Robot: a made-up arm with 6 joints.
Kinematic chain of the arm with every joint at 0, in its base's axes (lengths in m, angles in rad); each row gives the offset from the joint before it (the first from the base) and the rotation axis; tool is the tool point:
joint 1: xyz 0 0 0.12 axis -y
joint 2: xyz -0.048 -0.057 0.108 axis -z
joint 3: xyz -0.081 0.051 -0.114 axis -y
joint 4: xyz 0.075 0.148 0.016 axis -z
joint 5: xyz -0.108 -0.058 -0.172 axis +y
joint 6: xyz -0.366 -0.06 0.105 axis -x
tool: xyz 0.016 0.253 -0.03
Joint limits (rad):
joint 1: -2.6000..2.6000
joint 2: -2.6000..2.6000
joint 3: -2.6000..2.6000
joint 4: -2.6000..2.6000
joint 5: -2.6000..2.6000
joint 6: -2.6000..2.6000
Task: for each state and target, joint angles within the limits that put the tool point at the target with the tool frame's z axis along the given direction. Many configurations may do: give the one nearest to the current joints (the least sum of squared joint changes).
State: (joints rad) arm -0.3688 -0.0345 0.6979 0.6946 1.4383 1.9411
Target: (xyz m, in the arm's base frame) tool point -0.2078 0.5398 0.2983 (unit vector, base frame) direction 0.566 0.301 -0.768
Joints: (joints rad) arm -1.0744 0.2896 0.2805 1.0761 0.7855 1.7129
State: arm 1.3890 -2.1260 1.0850 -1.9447 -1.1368 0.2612
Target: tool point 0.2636 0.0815 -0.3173 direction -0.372 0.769 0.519
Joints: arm 1.7777 -2.6000 0.9453 -2.5976 -1.2098 0.8413
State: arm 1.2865 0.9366 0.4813 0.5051 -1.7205 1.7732
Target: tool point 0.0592 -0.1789 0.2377 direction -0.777 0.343 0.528
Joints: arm 1.7295 0.2291 1.0149 1.1521 -2.4663 1.4348
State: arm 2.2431 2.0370 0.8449 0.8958 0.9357 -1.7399
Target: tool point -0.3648 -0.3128 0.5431 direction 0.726 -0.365 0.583
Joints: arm 2.4805 2.6000 1.4025 1.5871 0.3482 -2.1555
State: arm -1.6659 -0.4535 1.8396 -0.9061 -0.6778 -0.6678
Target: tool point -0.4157 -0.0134 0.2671 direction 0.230 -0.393 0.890
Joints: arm -1.7864 0.2331 1.4730 -0.5337 -0.4014 -0.5115
